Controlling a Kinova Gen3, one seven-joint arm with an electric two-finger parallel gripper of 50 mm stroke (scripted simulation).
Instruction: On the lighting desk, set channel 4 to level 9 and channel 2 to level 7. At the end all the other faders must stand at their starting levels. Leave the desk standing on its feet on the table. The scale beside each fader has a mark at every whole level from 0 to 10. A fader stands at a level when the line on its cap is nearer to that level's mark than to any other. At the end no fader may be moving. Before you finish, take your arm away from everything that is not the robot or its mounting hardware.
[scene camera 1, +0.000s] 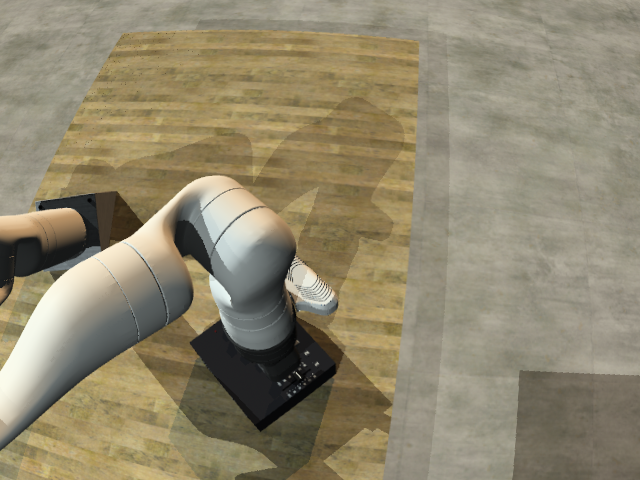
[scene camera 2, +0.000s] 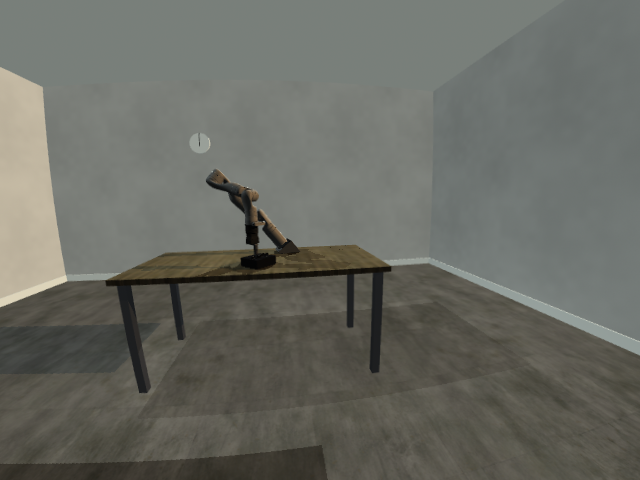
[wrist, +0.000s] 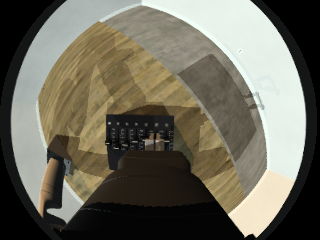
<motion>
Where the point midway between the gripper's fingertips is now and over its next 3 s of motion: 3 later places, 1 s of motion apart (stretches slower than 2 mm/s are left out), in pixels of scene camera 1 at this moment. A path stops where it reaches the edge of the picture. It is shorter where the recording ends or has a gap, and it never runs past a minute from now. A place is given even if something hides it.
My gripper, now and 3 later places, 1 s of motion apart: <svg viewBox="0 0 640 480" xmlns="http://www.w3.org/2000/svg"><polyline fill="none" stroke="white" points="290,357 281,337 276,328 277,332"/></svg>
</motion>
